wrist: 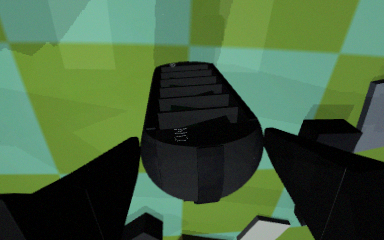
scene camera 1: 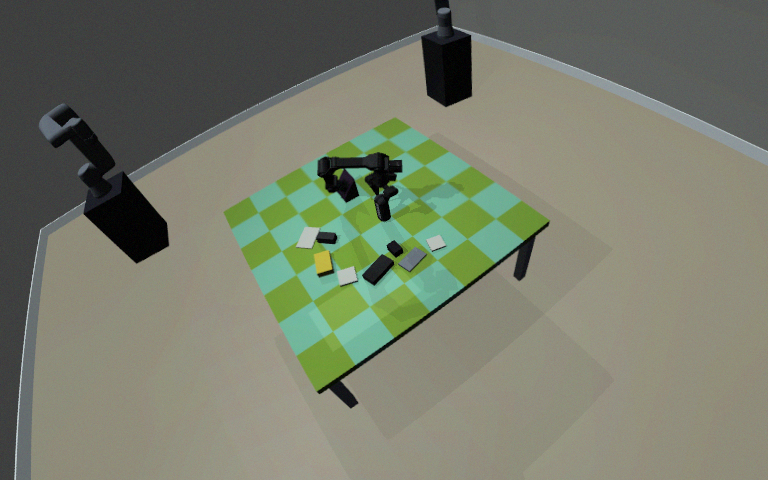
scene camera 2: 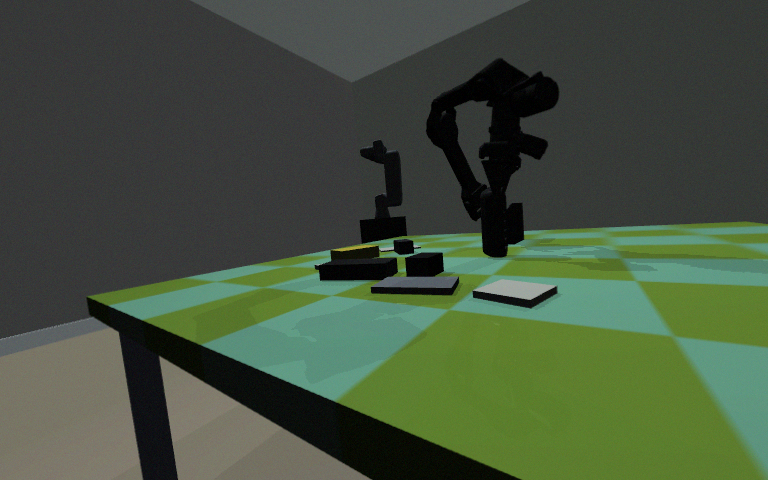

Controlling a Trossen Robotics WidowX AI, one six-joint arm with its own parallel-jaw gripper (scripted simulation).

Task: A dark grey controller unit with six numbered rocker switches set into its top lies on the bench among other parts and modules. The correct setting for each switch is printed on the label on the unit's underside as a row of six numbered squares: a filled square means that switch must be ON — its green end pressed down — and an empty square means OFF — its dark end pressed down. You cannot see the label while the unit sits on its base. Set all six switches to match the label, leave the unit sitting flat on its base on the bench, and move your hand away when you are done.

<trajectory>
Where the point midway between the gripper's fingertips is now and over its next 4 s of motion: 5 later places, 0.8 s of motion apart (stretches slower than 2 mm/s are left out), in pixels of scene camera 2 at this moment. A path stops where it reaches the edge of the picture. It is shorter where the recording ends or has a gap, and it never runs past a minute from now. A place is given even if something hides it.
The gripper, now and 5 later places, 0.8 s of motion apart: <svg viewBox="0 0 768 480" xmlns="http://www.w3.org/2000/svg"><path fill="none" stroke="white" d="M498 196L509 196L519 197L528 198L538 201L548 206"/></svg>
</trajectory>
